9 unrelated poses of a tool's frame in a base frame.
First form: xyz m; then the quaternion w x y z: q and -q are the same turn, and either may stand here.
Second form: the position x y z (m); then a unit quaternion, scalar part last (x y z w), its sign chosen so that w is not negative. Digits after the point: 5 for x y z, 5 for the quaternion.
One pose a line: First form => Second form
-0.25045 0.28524 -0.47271 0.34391 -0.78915 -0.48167 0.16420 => -0.25045 0.28524 -0.47271 -0.78915 -0.48167 0.16420 0.34391
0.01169 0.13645 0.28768 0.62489 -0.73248 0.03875 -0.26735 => 0.01169 0.13645 0.28768 -0.73248 0.03875 -0.26735 0.62489
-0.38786 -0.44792 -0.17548 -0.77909 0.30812 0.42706 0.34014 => -0.38786 -0.44792 -0.17548 -0.30812 -0.42706 -0.34014 0.77909
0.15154 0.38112 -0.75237 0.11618 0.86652 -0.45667 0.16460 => 0.15154 0.38112 -0.75237 0.86652 -0.45667 0.16460 0.11618
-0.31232 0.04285 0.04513 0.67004 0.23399 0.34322 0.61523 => -0.31232 0.04285 0.04513 0.23399 0.34322 0.61523 0.67004
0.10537 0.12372 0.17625 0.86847 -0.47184 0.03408 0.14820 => 0.10537 0.12372 0.17625 -0.47184 0.03408 0.14820 0.86847
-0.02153 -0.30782 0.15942 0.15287 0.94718 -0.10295 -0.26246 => -0.02153 -0.30782 0.15942 0.94718 -0.10295 -0.26246 0.15287
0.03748 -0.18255 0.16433 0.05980 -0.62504 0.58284 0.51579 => 0.03748 -0.18255 0.16433 -0.62504 0.58284 0.51579 0.05980
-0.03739 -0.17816 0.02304 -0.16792 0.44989 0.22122 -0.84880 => -0.03739 -0.17816 0.02304 -0.44989 -0.22122 0.84880 0.16792
